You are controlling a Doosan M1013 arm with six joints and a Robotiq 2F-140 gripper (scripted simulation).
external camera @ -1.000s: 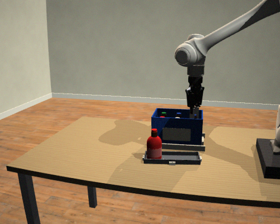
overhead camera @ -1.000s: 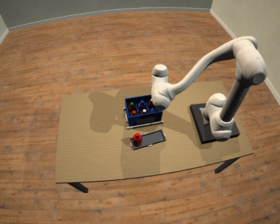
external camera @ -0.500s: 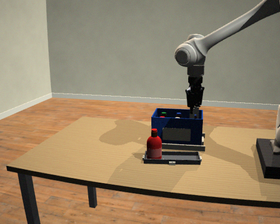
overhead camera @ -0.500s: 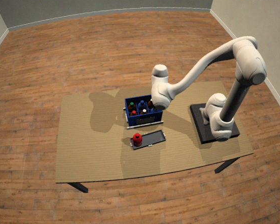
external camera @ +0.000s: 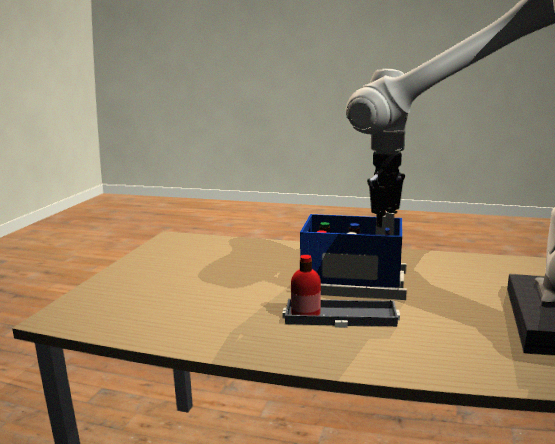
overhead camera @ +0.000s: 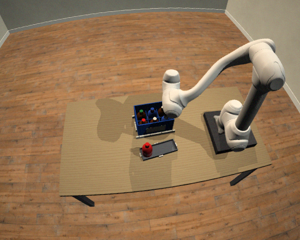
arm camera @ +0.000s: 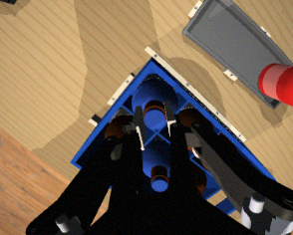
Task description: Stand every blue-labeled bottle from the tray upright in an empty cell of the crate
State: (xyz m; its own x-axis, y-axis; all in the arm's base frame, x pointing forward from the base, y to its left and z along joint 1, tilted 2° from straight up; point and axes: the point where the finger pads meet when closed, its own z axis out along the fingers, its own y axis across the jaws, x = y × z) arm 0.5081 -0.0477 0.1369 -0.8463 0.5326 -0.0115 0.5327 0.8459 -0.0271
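My hand is 11 cm above the blue crate, 9 cm short of it and 3 cm to the left of it. Also, from my hand: dark tray (20 cm to the left, 18 cm below, 7 cm ahead); red-labeled bottle (22 cm to the left, 16 cm ahead, 10 cm below).
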